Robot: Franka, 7 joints.
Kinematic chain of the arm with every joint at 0, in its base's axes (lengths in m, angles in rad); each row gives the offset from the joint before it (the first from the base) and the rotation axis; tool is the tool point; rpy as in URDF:
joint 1: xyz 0 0 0.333 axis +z
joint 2: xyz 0 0 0 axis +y
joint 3: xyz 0 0 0.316 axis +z
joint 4: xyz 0.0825 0 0 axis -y
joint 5: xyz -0.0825 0 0.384 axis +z
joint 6: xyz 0 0 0 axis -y
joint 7: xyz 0.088 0 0 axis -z
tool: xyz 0 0 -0.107 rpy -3.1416 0 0
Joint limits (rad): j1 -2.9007..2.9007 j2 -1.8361..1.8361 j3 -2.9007..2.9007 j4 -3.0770..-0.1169 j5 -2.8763..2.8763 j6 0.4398..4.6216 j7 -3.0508..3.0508
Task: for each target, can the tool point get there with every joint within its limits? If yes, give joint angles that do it. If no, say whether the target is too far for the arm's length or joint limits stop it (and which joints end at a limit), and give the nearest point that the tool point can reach.
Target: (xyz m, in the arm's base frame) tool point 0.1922 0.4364 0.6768
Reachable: yes | joints -0.7170 0.4790 1.9417 -1.7719 -2.1701 3.5183 -0.0852
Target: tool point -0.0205 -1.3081 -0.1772
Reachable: no: too far | nearest point -0.0125 -0.7992 0.0213 | short by 0.546 m
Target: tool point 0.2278 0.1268 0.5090
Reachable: yes | joints 1.4510 -1.4299 -0.7838 -2.6907 -0.1232 1.7317 1.6301
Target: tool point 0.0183 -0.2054 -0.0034
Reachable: yes | joints 0.4131 1.4892 -0.3150 -2.7645 -1.9991 1.7272 0.3220
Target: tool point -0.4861 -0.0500 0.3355
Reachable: yes | joints 1.6903 1.2069 1.5976 -2.2653 -0.2293 2.0015 -0.5258
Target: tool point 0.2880 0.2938 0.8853
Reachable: yes | joints -0.1331 -0.6017 0.5437 -1.7434 2.0692 2.3288 1.2956
